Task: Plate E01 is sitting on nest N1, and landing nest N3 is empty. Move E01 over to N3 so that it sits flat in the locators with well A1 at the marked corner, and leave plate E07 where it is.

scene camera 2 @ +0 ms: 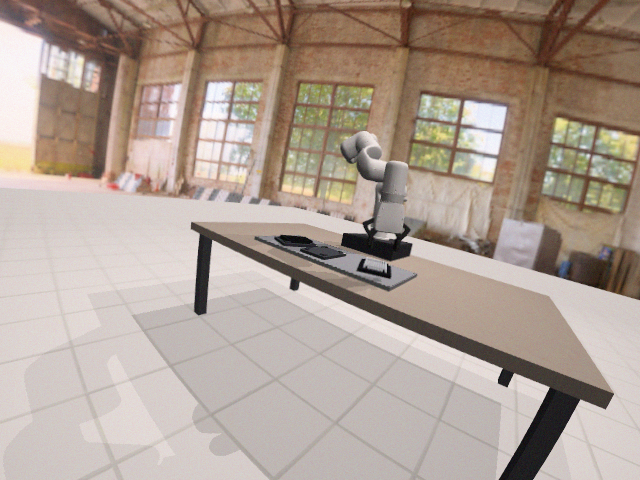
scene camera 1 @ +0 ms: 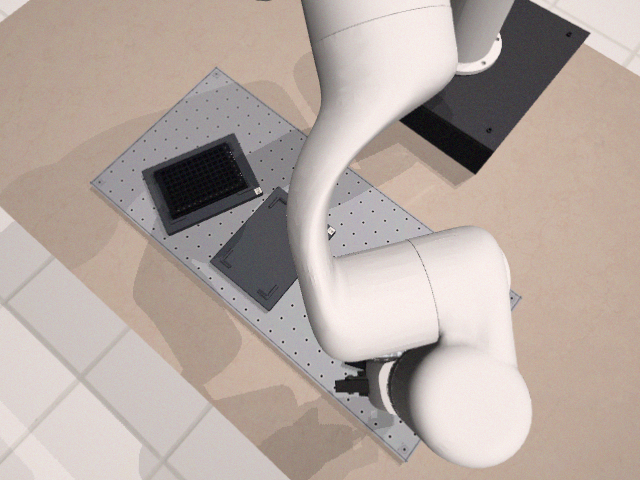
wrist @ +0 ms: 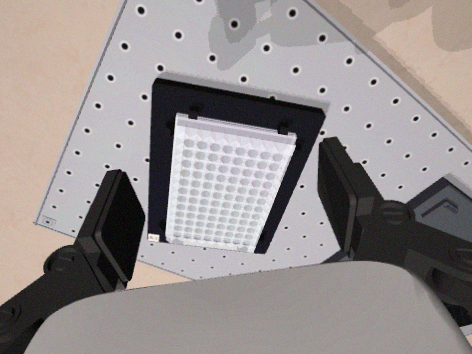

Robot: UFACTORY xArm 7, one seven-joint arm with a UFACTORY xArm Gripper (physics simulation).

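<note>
A clear-white well plate (scene camera 2: 375,267) (wrist: 225,190) lies within the locators of a black nest (wrist: 240,109), with an A1 tag at the nest's lower left corner in the wrist view. A black well plate (scene camera 1: 200,180) (scene camera 2: 294,239) sits on a dark grey nest (scene camera 1: 178,224). Plate names cannot be read. An empty grey nest (scene camera 1: 258,248) (scene camera 2: 323,252) (wrist: 430,207) lies between them, its A1 tag showing beside the arm in scene camera 1. My gripper (scene camera 2: 384,248) (wrist: 225,179) is open above the white plate, with its fingers toward the plate's two long sides. The arm hides that plate in scene camera 1.
The nests stand on a perforated grey board (scene camera 1: 222,103) (scene camera 2: 400,282) (wrist: 280,65) on the brown table (scene camera 1: 568,217) (scene camera 2: 480,304). The arm's black base block (scene camera 1: 522,77) (scene camera 2: 356,241) stands behind the board. The table's front edge runs near the board.
</note>
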